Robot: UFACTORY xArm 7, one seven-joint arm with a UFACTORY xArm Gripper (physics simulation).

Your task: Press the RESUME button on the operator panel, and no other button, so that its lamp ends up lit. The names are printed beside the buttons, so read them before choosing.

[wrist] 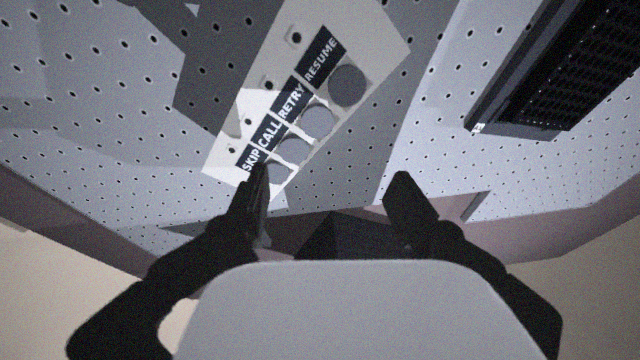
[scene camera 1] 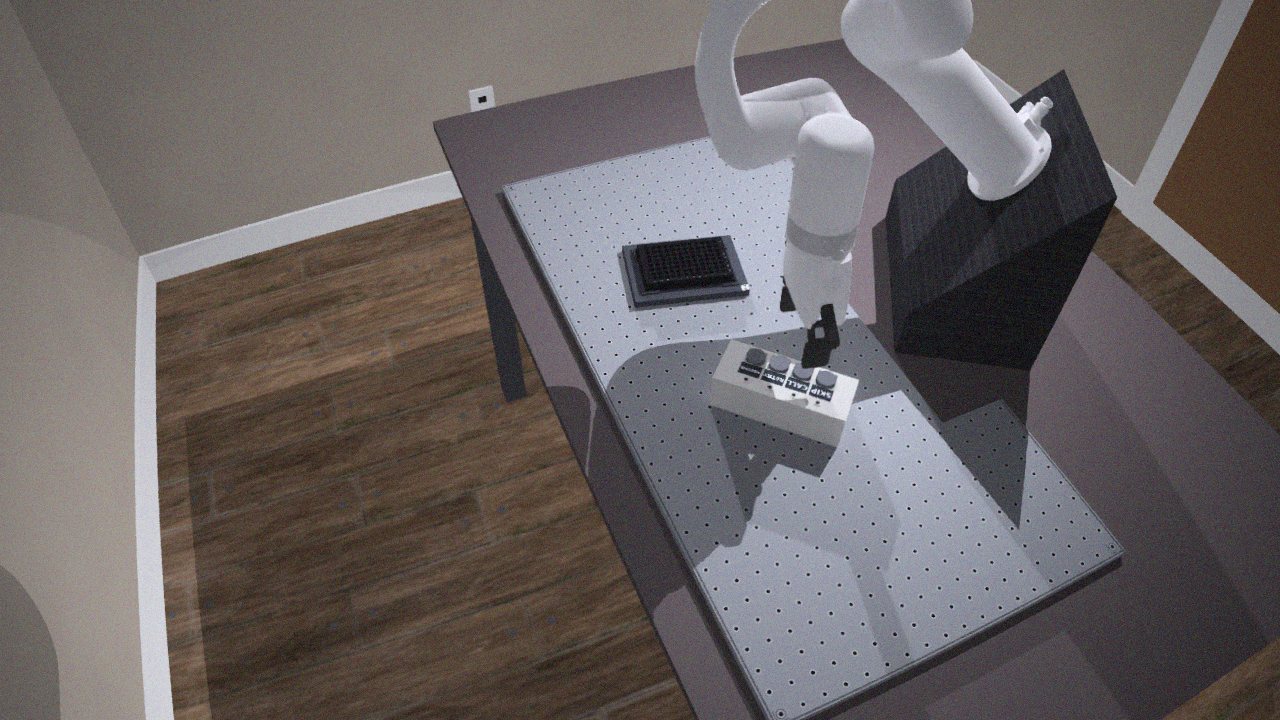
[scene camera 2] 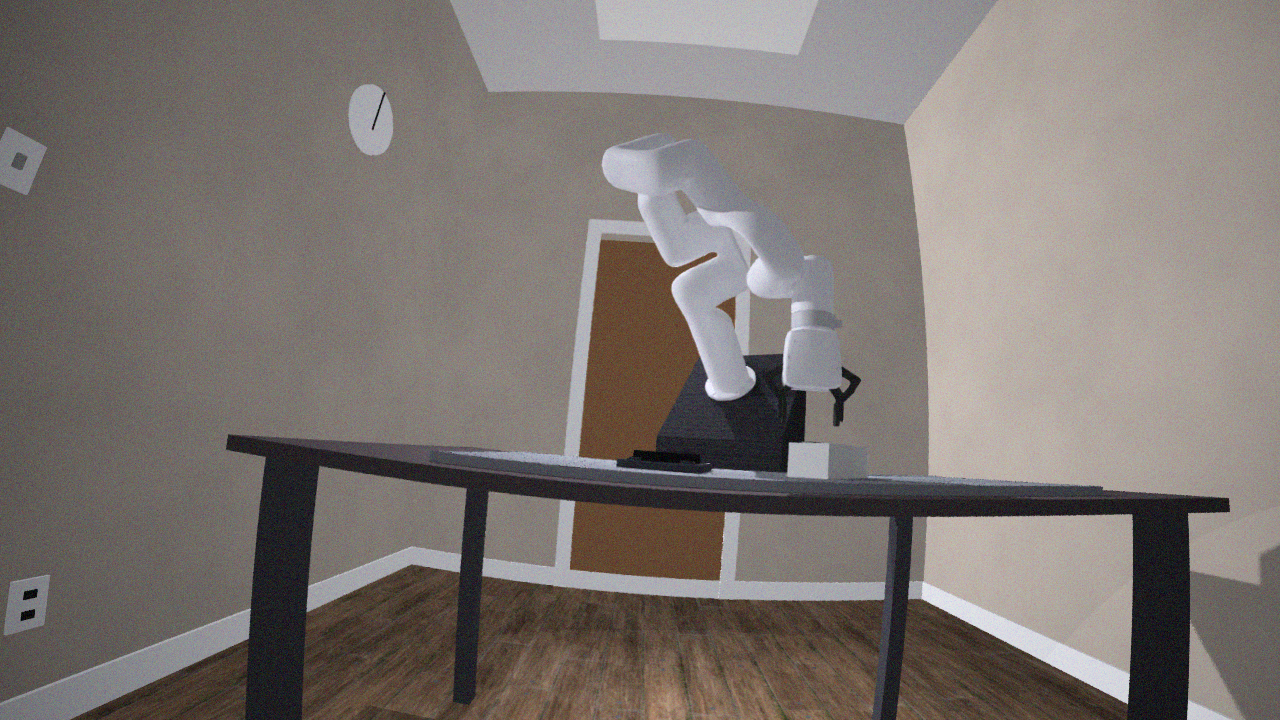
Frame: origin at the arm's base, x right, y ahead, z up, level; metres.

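Seen in the pictures: gripper, fingertip midpoint: (wrist: 330, 182) (scene camera 1: 802, 336) (scene camera 2: 809, 424); arm's base at its link origin: (scene camera 1: 1010, 163) (scene camera 2: 731, 383).
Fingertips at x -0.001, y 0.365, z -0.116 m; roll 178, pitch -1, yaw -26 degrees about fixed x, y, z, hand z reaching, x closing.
Note:
Pixels of each thing's top centre, then the offset from my fingertips to it. Level surfaces: height alone.
- white operator panel at its top centre: (wrist: 284, 124) (scene camera 1: 786, 377) (scene camera 2: 831, 443) dx -0.020, dy +0.038, dz -0.031 m
- round grey RESUME button at its top centre: (wrist: 347, 88) (scene camera 1: 756, 355) dx +0.028, dy +0.046, dz -0.031 m
- RETRY button at its top centre: (wrist: 317, 123) (scene camera 1: 779, 363) dx +0.003, dy +0.030, dz -0.031 m
- CALL button at its top centre: (wrist: 294, 151) (scene camera 1: 802, 370) dx -0.023, dy +0.015, dz -0.031 m
- SKIP button at its top centre: (wrist: 274, 174) (scene camera 1: 826, 378) dx -0.049, dy -0.001, dz -0.031 m
- small RESUME lamp at its top centre: (wrist: 296, 38) dx +0.008, dy +0.079, dz -0.033 m
- black gridded rack at its top centre: (scene camera 1: 684, 264) (scene camera 2: 668, 458) (wrist: 593, 55) dx +0.243, dy -0.010, dz -0.070 m
- perforated board at its surface level: dz -0.087 m
The white operator panel (scene camera 1: 776, 413) (scene camera 2: 807, 460) (wrist: 370, 30) stands on the perforated board. In the wrist view its labels read RESUME, RETRY, CALL and SKIP. The round grey RESUME button (scene camera 1: 756, 356) (wrist: 347, 85) is at the end nearest the black rack. The RETRY button (wrist: 318, 121), CALL button (wrist: 294, 150) and SKIP button (wrist: 281, 172) follow in a row. The small RESUME lamp (wrist: 296, 37) looks dark. My gripper (scene camera 1: 799, 329) (scene camera 2: 810, 416) (wrist: 330, 182) is open and empty, above the panel's SKIP end; one finger partly covers the SKIP button and label in the wrist view.
A black gridded rack (scene camera 1: 689, 298) (scene camera 2: 664, 465) (wrist: 525, 131) lies on the perforated board (scene camera 1: 895, 573), apart from the panel. The black arm pedestal (scene camera 1: 975, 268) (scene camera 2: 716, 429) stands on the table behind the board. The arm casts shadows across the board and panel.

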